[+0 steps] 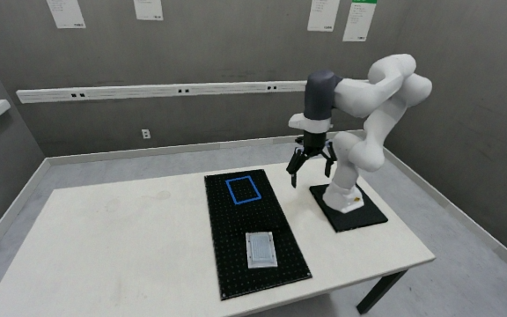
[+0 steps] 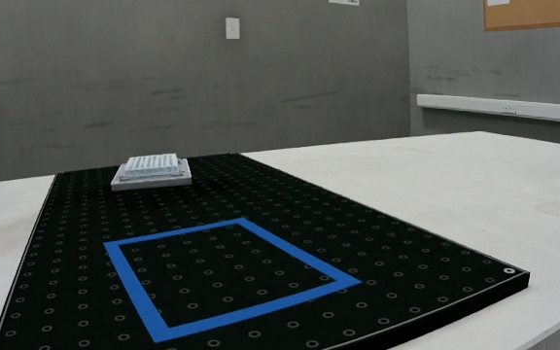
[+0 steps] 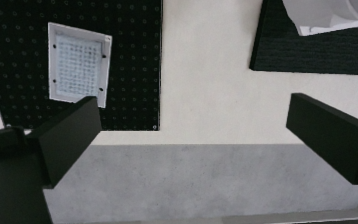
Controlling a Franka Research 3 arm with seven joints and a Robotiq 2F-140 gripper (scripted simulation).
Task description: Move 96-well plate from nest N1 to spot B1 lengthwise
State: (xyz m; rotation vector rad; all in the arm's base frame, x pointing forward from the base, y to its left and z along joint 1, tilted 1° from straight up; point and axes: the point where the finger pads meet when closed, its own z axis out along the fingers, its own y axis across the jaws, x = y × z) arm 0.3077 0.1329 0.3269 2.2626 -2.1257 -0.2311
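My gripper is now 330 mm above the clear 96-well plate, 190 mm short of it and 50 mm to the right of it. Round my hand: plate nest N1: 340 mm below, 190 mm ahead, 50 mm to the left.
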